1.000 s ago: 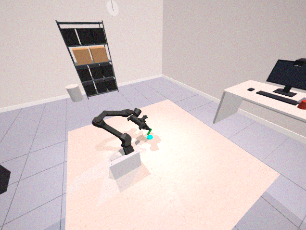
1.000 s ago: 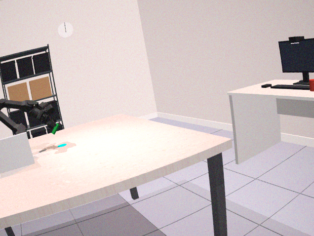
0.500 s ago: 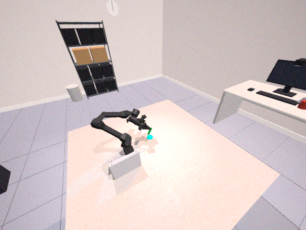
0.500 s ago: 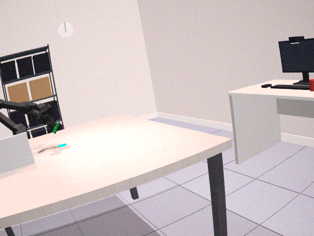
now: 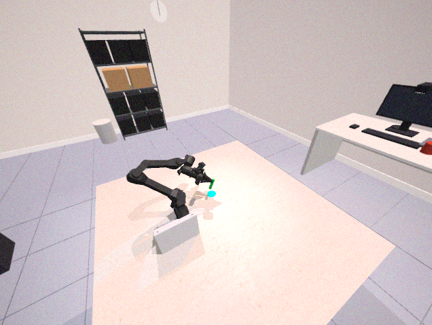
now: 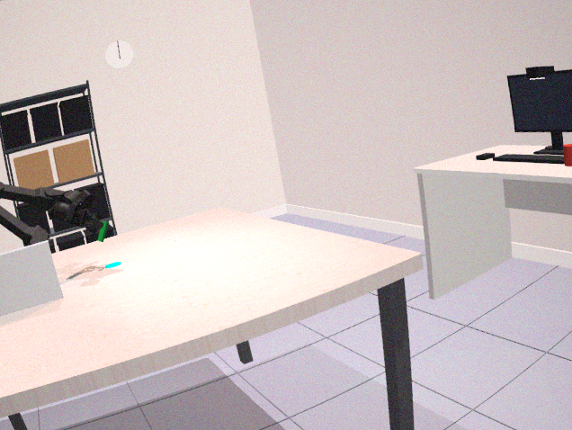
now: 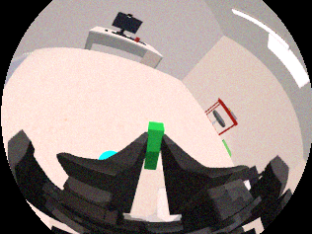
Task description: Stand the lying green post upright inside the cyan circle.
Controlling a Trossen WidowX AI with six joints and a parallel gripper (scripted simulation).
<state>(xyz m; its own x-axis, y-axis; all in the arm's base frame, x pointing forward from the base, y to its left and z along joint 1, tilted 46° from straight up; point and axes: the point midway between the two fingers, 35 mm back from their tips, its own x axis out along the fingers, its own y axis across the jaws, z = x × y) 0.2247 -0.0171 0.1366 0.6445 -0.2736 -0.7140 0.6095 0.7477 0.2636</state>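
The cyan circle is 14 cm below my gripper tip and 3 cm to the left of it. From my gripper tip the other things lie so: green post 2 cm below, 1 cm behind.
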